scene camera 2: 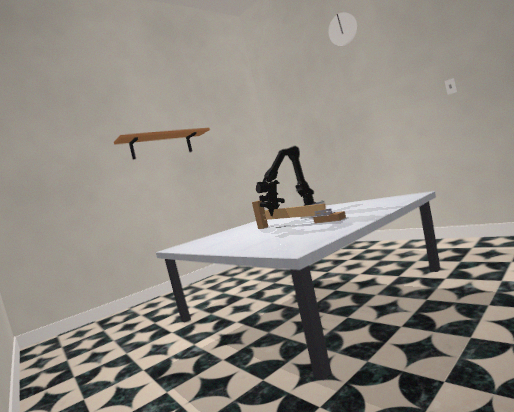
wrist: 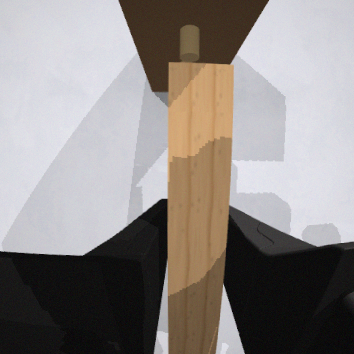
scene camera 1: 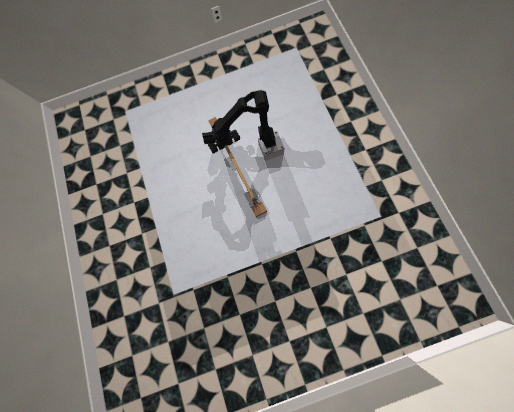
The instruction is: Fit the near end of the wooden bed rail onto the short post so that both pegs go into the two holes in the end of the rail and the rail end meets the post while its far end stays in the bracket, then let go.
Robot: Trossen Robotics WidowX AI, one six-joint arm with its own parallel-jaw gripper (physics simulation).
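Places are measured from the arm's base along level axes (x ahead, y left, z up), in millimetres.
Pixels of known places: gripper, fingertip midpoint: [scene camera 2: 272,215] [wrist: 187,206] [scene camera 1: 225,145]; arm's base, origin of the base link: [scene camera 2: 309,204] [scene camera 1: 269,142].
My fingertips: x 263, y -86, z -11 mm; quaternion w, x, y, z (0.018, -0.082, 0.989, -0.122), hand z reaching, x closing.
Observation:
Ahead of a thing's pixels: the offset from my fingertips to its top centre. "spot": to the spot under its first point. Level surfaces: height alone.
The wooden bed rail @(dx -24, dy +166, dz +42 mm) [scene camera 1: 240,171] [scene camera 2: 299,211] [wrist: 200,190] runs from my gripper to the far wooden block. My gripper [scene camera 1: 223,145] [scene camera 2: 271,212] [wrist: 187,206] is shut on the rail near its near end. The short post @(spot: dx +20, dy -108, dz +111 mm) [scene camera 1: 212,121] [scene camera 2: 259,215] [wrist: 225,25] stands upright just beyond that end. In the wrist view one round peg @(spot: dx +11, dy -69, dz +19 mm) [wrist: 189,43] shows almost whole, left of the rail's midline, with a gap between rail end and post face. The other peg and both holes are hidden. The rail's far end is at the grey bracket [scene camera 2: 324,212]; its seating is too small to tell.
The wooden block @(dx -56, dy +398, dz -34 mm) [scene camera 1: 259,210] [scene camera 2: 330,217] lies on the white table @(dz -69 mm) [scene camera 1: 325,190] [scene camera 2: 240,245] at the rail's far end. The arm's base [scene camera 1: 271,146] stands to one side of the rail. Shadows of the arm fall across the table.

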